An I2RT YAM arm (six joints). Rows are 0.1 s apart.
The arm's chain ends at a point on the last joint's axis. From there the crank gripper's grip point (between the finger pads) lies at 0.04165 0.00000 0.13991 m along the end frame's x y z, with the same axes.
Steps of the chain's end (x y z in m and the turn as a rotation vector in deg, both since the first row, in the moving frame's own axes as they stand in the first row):
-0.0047, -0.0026, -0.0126, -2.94, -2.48, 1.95
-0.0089, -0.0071, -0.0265, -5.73, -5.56, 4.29
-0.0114, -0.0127, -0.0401, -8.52, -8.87, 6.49
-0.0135, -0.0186, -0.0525, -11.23, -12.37, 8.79
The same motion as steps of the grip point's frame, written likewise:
-0.0109, 0.0059, -0.0112, -2.94, -2.48, 1.95
-0.0233, 0.0096, -0.0240, -5.73, -5.56, 4.29
-0.0348, 0.0118, -0.0373, -8.52, -8.87, 6.49
-0.0467, 0.0132, -0.0502, -11.23, -12.37, 8.79

